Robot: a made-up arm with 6 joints.
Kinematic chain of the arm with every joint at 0, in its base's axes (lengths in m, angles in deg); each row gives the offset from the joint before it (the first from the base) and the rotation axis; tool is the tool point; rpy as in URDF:
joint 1: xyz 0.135 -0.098 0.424 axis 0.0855 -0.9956 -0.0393
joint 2: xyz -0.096 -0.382 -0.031 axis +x
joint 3: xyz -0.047 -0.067 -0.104 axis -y
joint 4: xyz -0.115 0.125 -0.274 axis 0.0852 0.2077 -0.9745
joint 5: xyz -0.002 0 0.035 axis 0.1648 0.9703 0.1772
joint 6: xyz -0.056 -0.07 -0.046 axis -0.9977 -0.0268 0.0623
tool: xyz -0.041 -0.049 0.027 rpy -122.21 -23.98 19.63
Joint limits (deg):
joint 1: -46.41..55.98
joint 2: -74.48..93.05
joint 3: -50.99..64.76
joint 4: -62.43..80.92
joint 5: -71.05..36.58
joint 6: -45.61..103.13
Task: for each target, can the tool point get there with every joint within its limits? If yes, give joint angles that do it. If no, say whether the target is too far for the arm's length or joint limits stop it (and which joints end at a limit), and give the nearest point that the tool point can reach.
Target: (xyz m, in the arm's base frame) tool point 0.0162 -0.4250 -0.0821
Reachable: yes | joints 44.63 13.90 -27.69 -21.45 -4.08 69.59
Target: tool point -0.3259 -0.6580 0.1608
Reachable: yes | joints -22.19 -29.03 9.27 46.81 -54.22 29.71
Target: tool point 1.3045 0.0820 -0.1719
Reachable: no: too far | nearest point 0.5294 -0.2610 0.0832 | short by 0.885 m
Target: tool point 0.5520 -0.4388 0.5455
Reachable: no: joint limits stop it (at a limit: joint 1, joint 3, joint 4, joint 5, joint 6) | nearest point 0.4413 -0.4226 0.3724 | short by 0.206 m
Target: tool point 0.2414 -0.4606 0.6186
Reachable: no: joint limits stop it (at a limit: joint 1, joint 2, joint 3, joint 4, joint 5, joint 6) | nearest point 0.2492 -0.2488 0.5184 | short by 0.234 m
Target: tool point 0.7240 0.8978 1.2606
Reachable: no: too far | nearest point 0.1041 0.0130 0.6149 | short by 1.259 m
